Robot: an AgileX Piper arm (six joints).
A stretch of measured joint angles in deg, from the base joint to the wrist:
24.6 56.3 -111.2 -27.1 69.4 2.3
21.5 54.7 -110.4 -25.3 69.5 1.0
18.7 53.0 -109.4 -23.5 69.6 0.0
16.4 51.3 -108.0 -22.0 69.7 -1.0
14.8 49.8 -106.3 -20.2 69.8 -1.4
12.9 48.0 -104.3 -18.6 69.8 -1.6
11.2 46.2 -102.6 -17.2 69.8 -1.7
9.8 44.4 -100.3 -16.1 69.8 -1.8
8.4 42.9 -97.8 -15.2 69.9 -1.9
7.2 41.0 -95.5 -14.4 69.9 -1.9
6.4 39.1 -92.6 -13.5 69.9 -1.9
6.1 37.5 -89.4 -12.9 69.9 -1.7
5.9 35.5 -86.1 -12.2 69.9 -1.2
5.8 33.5 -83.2 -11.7 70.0 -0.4
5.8 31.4 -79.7 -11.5 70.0 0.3
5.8 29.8 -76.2 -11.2 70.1 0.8
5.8 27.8 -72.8 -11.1 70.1 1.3
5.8 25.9 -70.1 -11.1 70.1 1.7
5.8 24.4 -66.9 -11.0 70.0 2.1
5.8 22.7 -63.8 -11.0 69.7 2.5
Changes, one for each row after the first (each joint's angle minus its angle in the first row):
-3.1 -1.6 0.8 1.8 0.1 -1.3
-5.9 -3.3 1.8 3.6 0.2 -2.3
-8.2 -5.0 3.2 5.1 0.3 -3.3
-9.8 -6.5 4.9 6.9 0.4 -3.7
-11.7 -8.3 6.9 8.5 0.4 -3.9
-13.4 -10.1 8.6 9.9 0.4 -4.0
-14.8 -11.9 10.9 11.0 0.4 -4.1
-16.2 -13.4 13.4 11.9 0.5 -4.2
-17.4 -15.3 15.7 12.7 0.5 -4.2
-18.2 -17.2 18.6 13.6 0.5 -4.2
-18.5 -18.8 21.8 14.2 0.5 -4.0
-18.7 -20.8 25.1 14.9 0.5 -3.5
-18.8 -22.8 28.0 15.4 0.6 -2.7
-18.8 -24.9 31.5 15.6 0.6 -2.0
-18.8 -26.5 35.0 15.9 0.7 -1.5
-18.8 -28.5 38.4 16.0 0.7 -1.0
-18.8 -30.4 41.1 16.0 0.7 -0.6
-18.8 -31.9 44.3 16.1 0.6 -0.2
-18.8 -33.6 47.4 16.1 0.3 0.2

